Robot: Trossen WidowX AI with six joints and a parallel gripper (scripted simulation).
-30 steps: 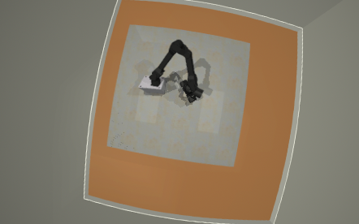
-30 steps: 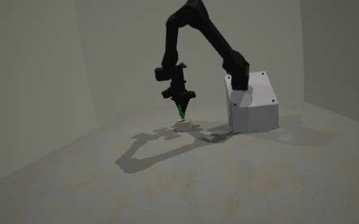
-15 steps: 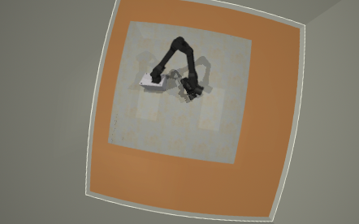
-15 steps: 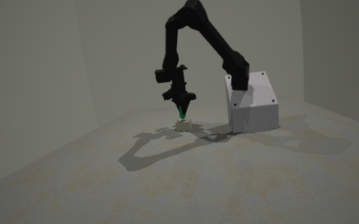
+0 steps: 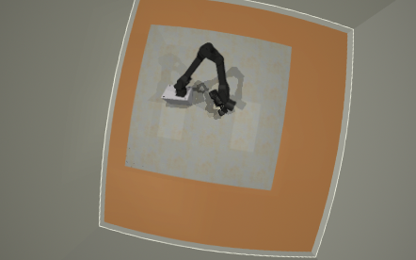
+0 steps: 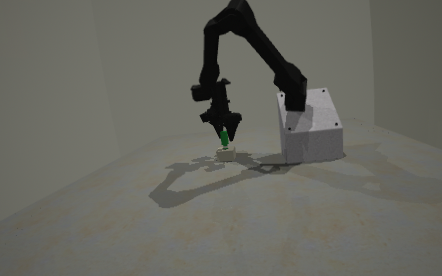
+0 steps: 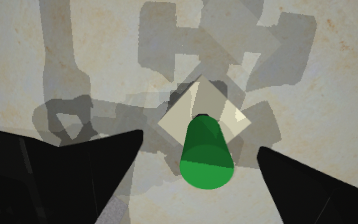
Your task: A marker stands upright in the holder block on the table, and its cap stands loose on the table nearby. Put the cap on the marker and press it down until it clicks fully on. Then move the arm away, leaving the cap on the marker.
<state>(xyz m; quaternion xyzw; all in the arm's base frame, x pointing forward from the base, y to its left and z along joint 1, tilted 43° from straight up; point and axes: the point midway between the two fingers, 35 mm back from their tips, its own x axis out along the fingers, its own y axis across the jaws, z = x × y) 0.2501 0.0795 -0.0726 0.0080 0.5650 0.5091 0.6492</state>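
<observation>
Right now the green cap is 1 cm above my gripper tip. Also, from my gripper tip: cream holder block 6 cm below.
</observation>
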